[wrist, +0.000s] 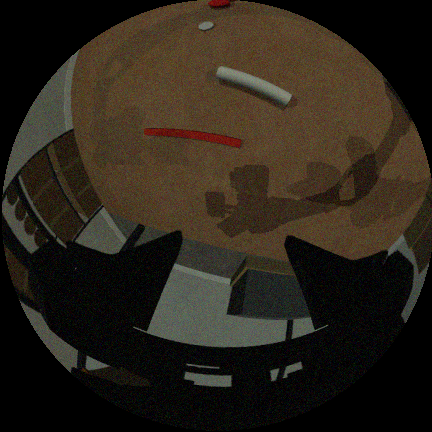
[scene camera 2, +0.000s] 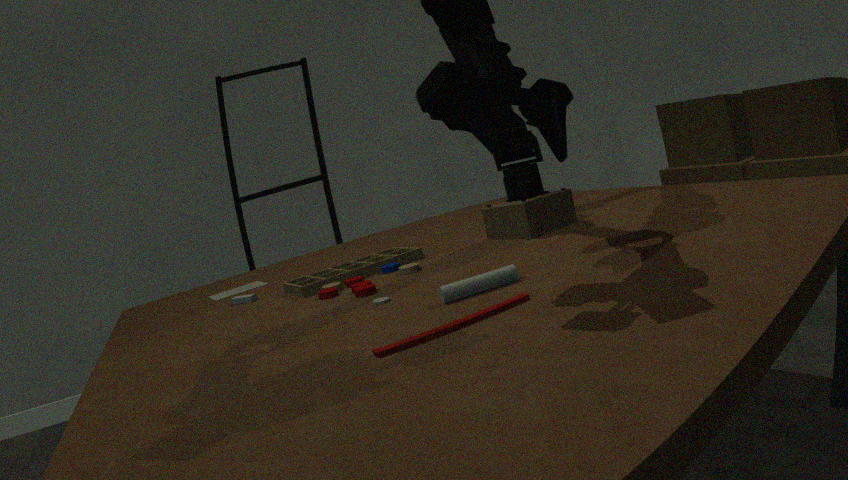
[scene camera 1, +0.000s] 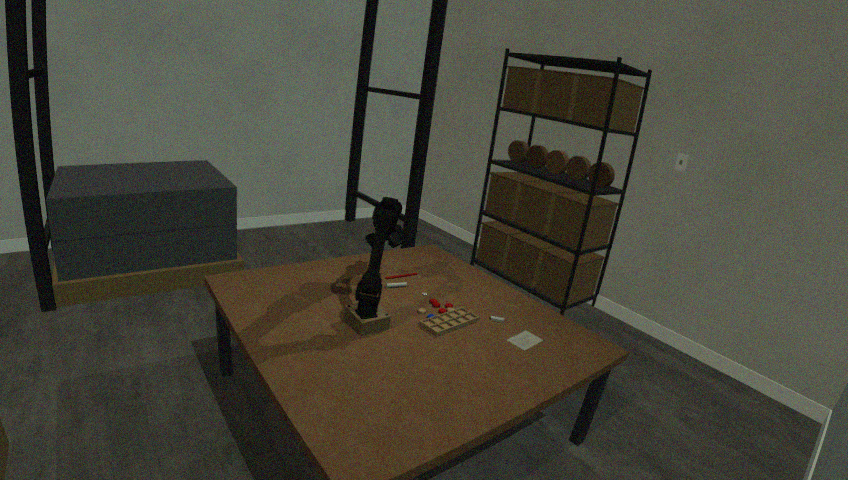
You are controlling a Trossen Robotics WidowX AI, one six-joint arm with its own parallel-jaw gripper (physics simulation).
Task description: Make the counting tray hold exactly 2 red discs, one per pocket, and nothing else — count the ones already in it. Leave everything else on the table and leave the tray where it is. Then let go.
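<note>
The counting tray (scene camera 1: 458, 325) (scene camera 2: 300, 289) lies on the table; I make out no disc in its pockets, but they are small and dim. Beside it lie red discs (scene camera 1: 435, 302) (scene camera 2: 364, 289), bunched close together, with another red disc (scene camera 1: 448, 305) (scene camera 2: 327, 293) at one side. A blue disc (scene camera 1: 430, 315) (scene camera 2: 389, 267), a tan disc (scene camera 1: 421, 310) (scene camera 2: 409, 268) and a second tan disc (scene camera 2: 332, 286) lie along the tray's edge. My gripper (wrist: 234, 238) is open and empty, high above the table and away from the tray. One finger is hidden in scene camera 2.
A white disc (scene camera 1: 424, 293) (scene camera 2: 380, 300) (wrist: 206, 25), a white cylinder (scene camera 1: 396, 284) (scene camera 2: 479, 284) (wrist: 254, 85) and a red stick (scene camera 1: 401, 275) (scene camera 2: 452, 325) (wrist: 192, 135) lie near the discs. A small white piece (scene camera 1: 497, 318) (scene camera 2: 243, 299) and a pale card (scene camera 1: 524, 340) (scene camera 2: 238, 290) lie beyond the tray.
</note>
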